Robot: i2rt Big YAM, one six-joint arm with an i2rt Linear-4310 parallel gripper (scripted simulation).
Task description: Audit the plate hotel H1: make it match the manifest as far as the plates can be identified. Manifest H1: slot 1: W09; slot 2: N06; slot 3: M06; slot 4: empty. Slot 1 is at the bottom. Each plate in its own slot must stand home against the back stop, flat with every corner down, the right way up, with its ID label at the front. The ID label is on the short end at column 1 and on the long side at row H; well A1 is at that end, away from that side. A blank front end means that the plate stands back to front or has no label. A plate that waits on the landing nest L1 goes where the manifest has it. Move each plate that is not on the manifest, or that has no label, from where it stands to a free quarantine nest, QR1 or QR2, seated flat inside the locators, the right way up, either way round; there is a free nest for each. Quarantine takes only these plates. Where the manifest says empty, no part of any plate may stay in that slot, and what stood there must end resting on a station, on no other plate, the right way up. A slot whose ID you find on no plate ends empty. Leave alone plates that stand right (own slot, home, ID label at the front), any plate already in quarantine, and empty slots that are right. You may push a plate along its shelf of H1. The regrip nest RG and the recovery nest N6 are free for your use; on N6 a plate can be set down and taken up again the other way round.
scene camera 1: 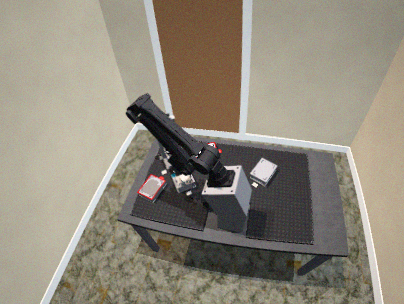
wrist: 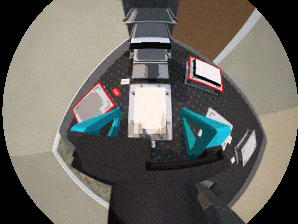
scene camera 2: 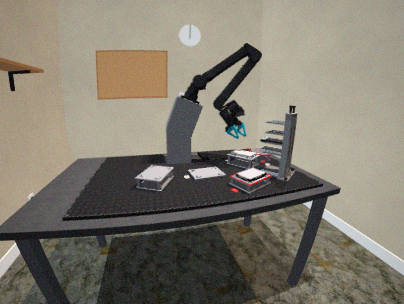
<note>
In view: the gripper (wrist: 150,111) and a white plate (wrist: 150,103).
</note>
